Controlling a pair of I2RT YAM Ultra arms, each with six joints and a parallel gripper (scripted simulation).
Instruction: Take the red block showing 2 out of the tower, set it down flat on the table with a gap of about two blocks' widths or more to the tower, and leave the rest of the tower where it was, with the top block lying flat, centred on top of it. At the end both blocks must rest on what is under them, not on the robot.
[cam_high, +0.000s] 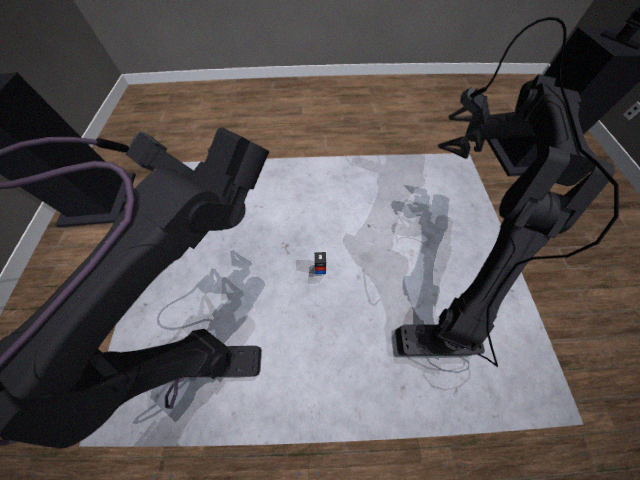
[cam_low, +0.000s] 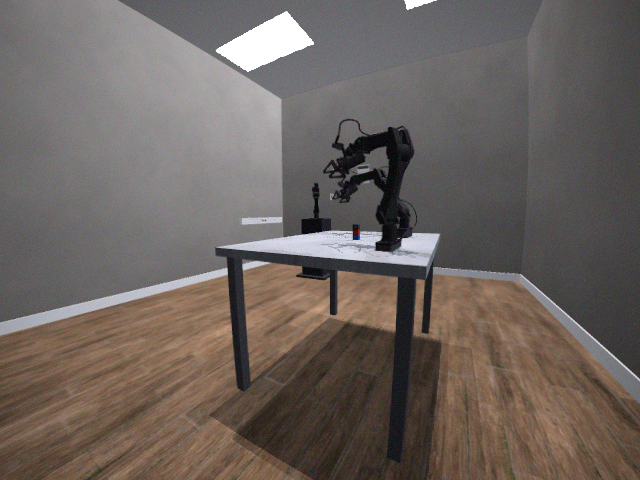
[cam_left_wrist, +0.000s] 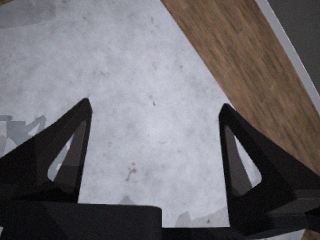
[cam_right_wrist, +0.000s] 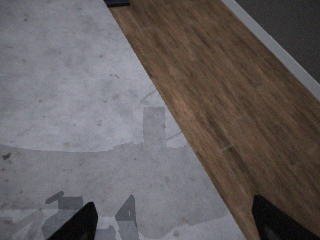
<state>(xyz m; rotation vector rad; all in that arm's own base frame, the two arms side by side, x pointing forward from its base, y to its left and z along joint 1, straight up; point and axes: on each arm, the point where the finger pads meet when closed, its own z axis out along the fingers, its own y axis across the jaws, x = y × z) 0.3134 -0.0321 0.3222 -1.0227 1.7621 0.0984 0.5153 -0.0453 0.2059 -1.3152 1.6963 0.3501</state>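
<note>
Right now the red block showing 2 is 380 mm to the left of my right hand, 270 mm behind it and 210 mm below it. Round my right hand: black block showing 3: 380 mm to the left, 270 mm behind, 180 mm below; then blue block showing 7: 380 mm to the left, 270 mm behind, 240 mm below.
Right now the black block showing 3 is 27 cm below my left hand, 22 cm to the right of it and 8 cm behind it. Round my left hand: red block showing 2: 30 cm below, 23 cm to the right, 8 cm behind; blue block showing 7: 33 cm below, 23 cm to the right, 8 cm behind.
</note>
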